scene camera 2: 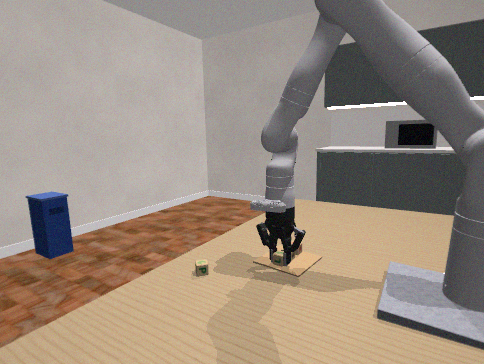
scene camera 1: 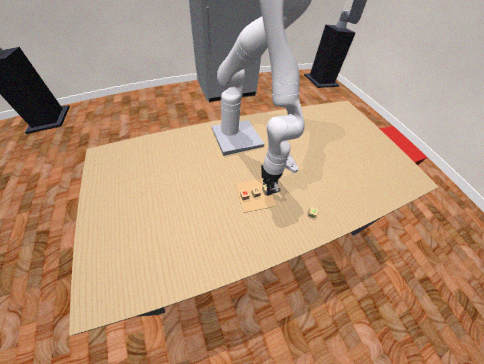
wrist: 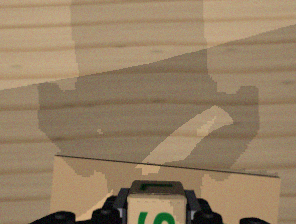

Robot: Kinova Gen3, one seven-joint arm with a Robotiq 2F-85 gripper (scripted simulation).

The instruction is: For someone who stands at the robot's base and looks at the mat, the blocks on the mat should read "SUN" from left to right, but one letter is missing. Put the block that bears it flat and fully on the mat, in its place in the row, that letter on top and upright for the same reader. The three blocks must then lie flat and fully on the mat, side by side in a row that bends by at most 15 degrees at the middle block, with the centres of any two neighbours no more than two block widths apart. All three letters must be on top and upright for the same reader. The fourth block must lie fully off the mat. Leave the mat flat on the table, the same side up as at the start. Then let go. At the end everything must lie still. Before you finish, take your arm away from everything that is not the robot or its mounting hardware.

Labels:
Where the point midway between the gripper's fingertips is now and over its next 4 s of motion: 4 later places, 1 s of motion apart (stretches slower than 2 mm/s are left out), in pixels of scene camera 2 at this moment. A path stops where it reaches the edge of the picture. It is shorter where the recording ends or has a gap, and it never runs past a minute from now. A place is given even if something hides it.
My gripper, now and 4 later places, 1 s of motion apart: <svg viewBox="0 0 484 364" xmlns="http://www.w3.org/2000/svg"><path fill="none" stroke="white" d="M280 263L280 264L281 237L281 223L279 195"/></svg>

